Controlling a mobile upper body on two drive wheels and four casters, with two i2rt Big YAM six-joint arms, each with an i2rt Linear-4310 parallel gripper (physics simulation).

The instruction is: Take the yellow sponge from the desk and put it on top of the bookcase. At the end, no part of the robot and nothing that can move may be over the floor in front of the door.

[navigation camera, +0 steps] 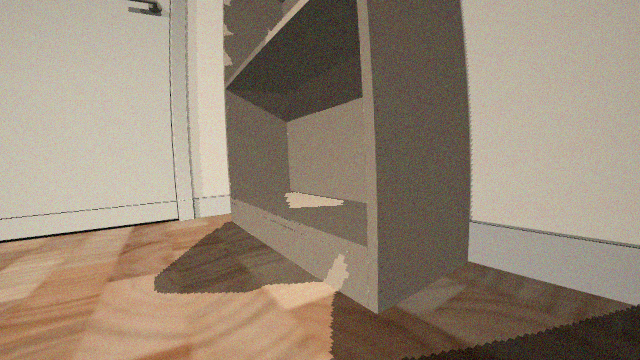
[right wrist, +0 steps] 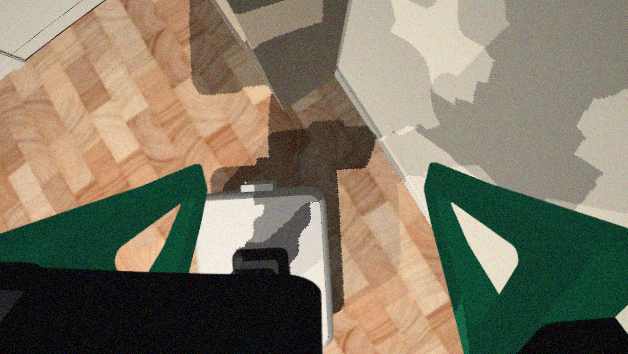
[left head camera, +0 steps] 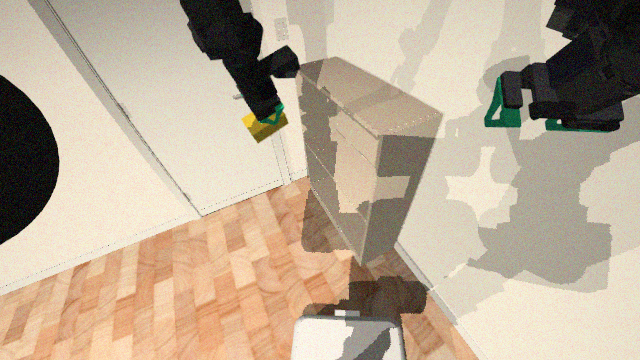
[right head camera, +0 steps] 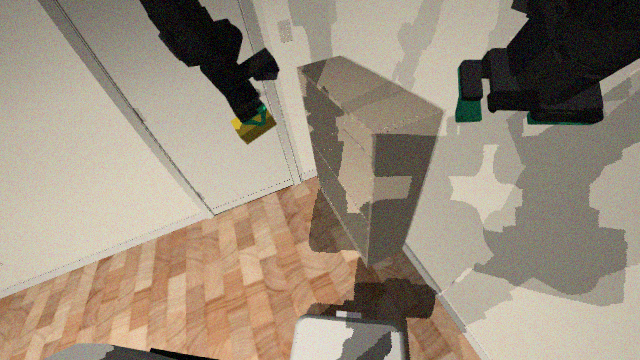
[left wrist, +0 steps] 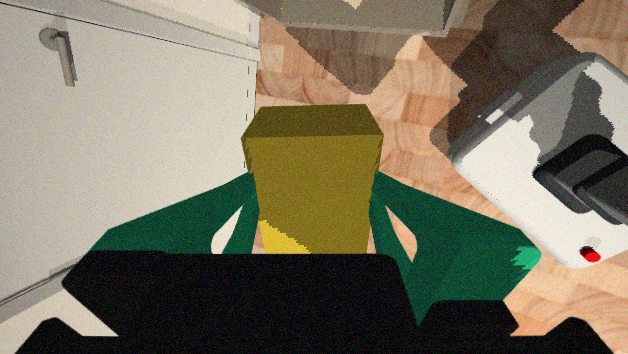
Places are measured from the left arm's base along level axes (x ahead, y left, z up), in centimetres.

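Pixels of known places: left gripper, between the fingertips: (left head camera: 270, 115) (right head camera: 258, 117) (left wrist: 313, 178); right gripper, between the fingertips: (right wrist: 315, 176) (left head camera: 516, 124) (right head camera: 492, 118).
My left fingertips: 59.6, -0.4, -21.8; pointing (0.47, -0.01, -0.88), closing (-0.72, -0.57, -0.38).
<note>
Behind a point stands the place of what it marks, as x, y, z.
The yellow sponge (left head camera: 259, 133) {54.4, 1.8, -23.8} (right head camera: 249, 135) {54.9, 1.6, -24.4} (left wrist: 312, 155) {60.1, -2.1, -20.0} is held in the air by my left gripper (left head camera: 270, 120) {59.6, -0.4, -21.7} (right head camera: 256, 120) {59.6, -0.4, -21.7} (left wrist: 313, 178) {59.6, -0.4, -21.7}, shut on its two sides. In both head views it appears in front of the door, left of the bookcase top. The beige bookcase (left head camera: 370, 100) {92.4, -30.8, -35.0} (right head camera: 372, 97) {93.4, -32.4, -35.0} (left wrist: 365, 15) {100.2, -18.5, -131.0} (right wrist: 300, 70) {73.5, -42.3, -104.2} (navigation camera: 420, 150) {72.9, -41.3, -117.2} stands against the wall; no object shows on its top. My right gripper (left head camera: 537, 122) (right head camera: 505, 117) {37.6, -45.4, -11.0} (right wrist: 315, 176) {37.6, -45.4, -11.0} is open and empty, right of the bookcase in the head views. The desk does not show.
The closed white door (left head camera: 200, 125) {121.6, 69.6, -61.6} (right head camera: 200, 135) {117.6, 76.7, -64.5} (left wrist: 150, 125) {126.9, 60.2, -72.5} (navigation camera: 85, 115) {126.7, 60.6, -95.8} is left of the bookcase. Wood floor (left head camera: 235, 220) {102.5, 67.7, -141.0} (right head camera: 245, 230) {91.9, 64.3, -141.0} lies before it. My white base (left head camera: 320, 340) {20.6, -9.8, -115.0} (right head camera: 320, 340) {20.6, -10.0, -115.0} (left wrist: 500, 200) {8.2, 0.8, -115.0} (right wrist: 225, 225) {20.0, -9.8, -115.0} is near the bookcase. A wall (navigation camera: 550, 115) {70.4, -65.0, -111.8} runs along the right.
</note>
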